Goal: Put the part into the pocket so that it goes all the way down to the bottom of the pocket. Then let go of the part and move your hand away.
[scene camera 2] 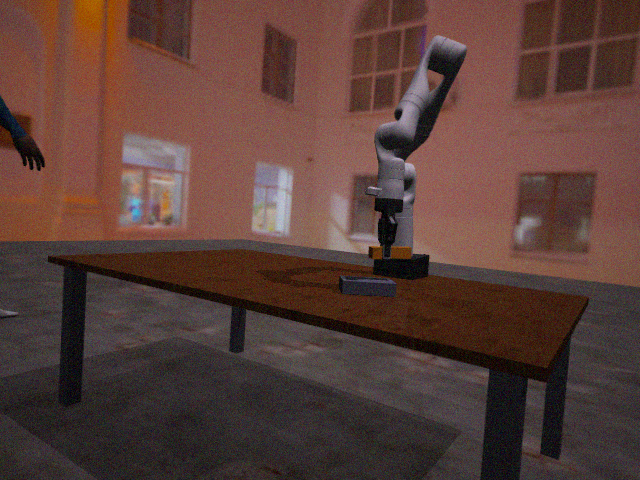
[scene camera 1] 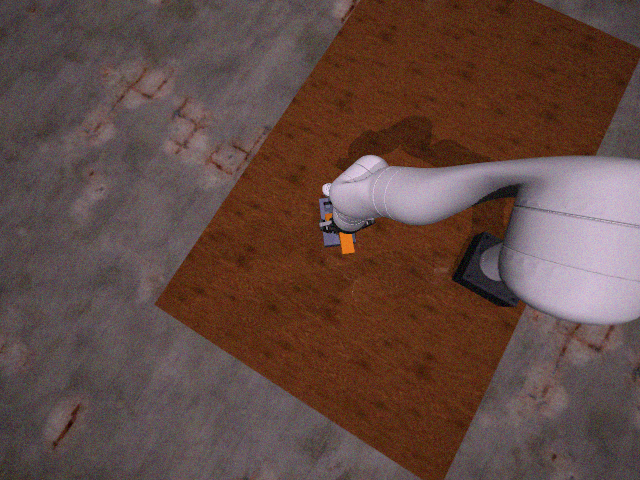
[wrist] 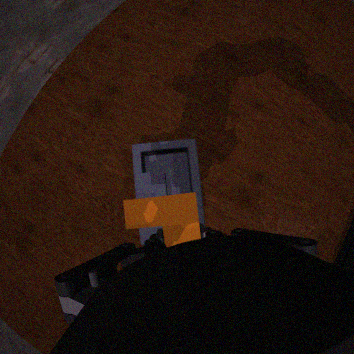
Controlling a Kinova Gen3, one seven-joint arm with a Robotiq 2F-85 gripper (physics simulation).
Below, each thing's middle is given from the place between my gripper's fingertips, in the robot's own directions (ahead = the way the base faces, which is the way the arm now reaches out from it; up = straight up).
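Labels:
Orange L-shaped part (wrist: 177, 213): 1 cm left of my hand, 2 cm above it.

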